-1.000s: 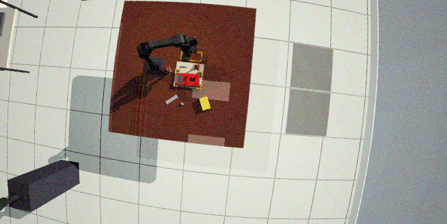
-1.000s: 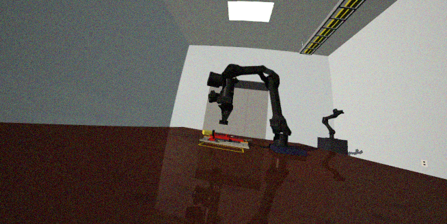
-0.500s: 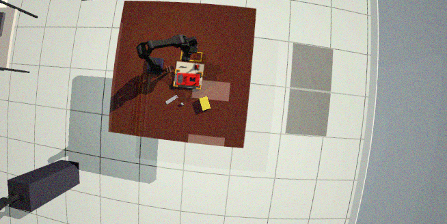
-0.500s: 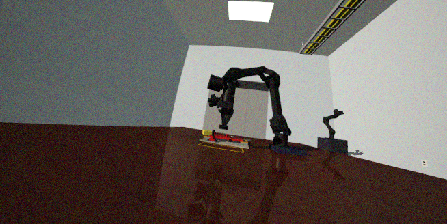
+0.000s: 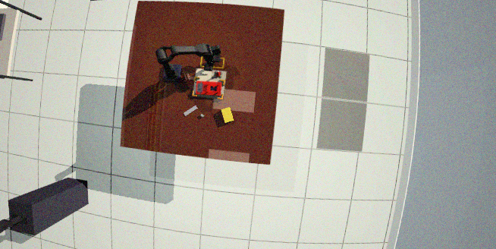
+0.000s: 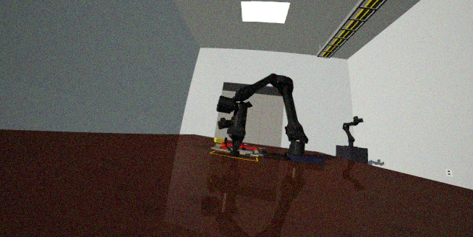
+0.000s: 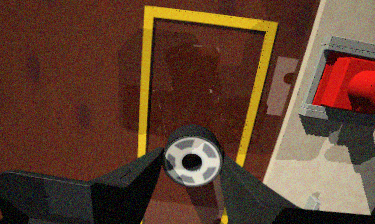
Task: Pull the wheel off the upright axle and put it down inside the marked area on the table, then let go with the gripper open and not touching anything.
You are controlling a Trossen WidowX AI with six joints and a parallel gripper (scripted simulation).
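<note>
Right now the dark wheel is right at my gripper tip. Also, from my gripper tip: yellow block (15 cm ahead, 42 cm to the right); then grey bar (16 cm behind, 40 cm to the right, 1 cm below).
</note>
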